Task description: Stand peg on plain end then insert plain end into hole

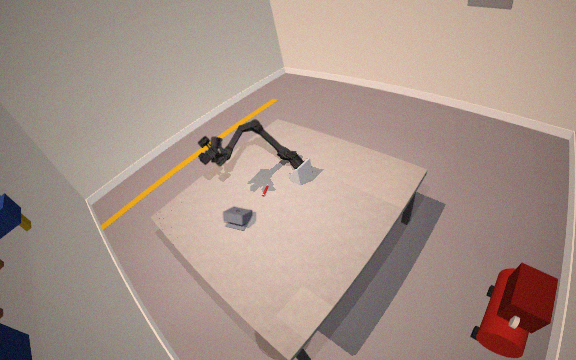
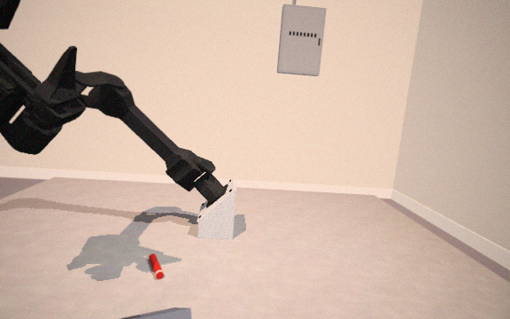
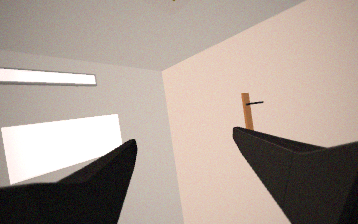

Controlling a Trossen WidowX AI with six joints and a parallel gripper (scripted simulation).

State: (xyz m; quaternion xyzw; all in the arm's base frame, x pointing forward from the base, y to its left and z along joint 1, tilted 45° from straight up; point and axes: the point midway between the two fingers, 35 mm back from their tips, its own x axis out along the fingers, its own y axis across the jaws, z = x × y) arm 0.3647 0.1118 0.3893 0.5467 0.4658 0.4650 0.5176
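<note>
My gripper tip is now 16 cm past the red peg, 10 cm to the right of it and 42 cm above it. Also, from my gripper tip: grey sloped panel (6 cm ahead, 14 cm to the left, 39 cm below).
</note>
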